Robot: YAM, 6 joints.
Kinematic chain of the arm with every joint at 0, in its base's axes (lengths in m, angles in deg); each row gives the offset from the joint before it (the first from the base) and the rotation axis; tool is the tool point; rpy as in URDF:
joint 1: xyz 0 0 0.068 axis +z
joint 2: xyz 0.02 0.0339 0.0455 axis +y
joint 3: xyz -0.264 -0.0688 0 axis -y
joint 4: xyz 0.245 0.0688 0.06 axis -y
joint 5: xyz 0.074 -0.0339 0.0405 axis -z
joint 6: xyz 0.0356 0 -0.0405 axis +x
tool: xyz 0 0 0 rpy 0 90 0
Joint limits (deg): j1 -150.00..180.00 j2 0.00..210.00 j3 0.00..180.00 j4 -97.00..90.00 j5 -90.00..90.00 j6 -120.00..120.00
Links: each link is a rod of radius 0.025 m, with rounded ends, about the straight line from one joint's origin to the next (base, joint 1, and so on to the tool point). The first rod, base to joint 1, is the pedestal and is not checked.
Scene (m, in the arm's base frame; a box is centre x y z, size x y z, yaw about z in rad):
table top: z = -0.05
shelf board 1: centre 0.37 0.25 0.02 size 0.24 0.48 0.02 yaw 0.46
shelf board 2: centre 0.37 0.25 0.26 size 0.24 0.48 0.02 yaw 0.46
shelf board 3: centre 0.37 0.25 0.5 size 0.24 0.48 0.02 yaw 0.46
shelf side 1: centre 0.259 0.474 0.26 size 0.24 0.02 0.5 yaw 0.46
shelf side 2: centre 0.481 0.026 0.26 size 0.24 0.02 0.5 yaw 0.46
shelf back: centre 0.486 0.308 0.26 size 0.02 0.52 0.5 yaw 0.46
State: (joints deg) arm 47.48 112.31 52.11 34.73 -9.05 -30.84
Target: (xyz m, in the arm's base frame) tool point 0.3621 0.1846 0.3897
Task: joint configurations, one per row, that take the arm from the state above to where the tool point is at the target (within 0.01 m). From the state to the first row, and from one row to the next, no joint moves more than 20 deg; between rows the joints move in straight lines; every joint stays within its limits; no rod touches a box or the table.
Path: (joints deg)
1: 53.87 105.69 49.56 18.73 -1.94 -24.78
2: 60.26 99.08 47.01 2.72 5.17 -18.72
3: 66.64 92.46 44.46 -13.28 12.28 -12.65
4: 73.03 85.84 41.91 -29.28 19.39 -6.59
5: 79.42 79.23 39.36 -45.29 26.50 -0.53
6: 68.79 75.03 40.52 -28.34 19.59 -6.59
7: 58.16 70.83 41.69 -11.39 12.67 -12.65
8: 47.53 66.63 42.86 5.56 5.76 -18.72
9: 36.90 62.44 44.02 22.51 -1.16 -24.78
10: 26.27 58.24 45.19 39.46 -8.08 -30.84
11: 26.34 77.75 61.51 39.93 -7.50 -30.84
12: 26.41 97.25 77.83 40.41 -6.92 -30.84

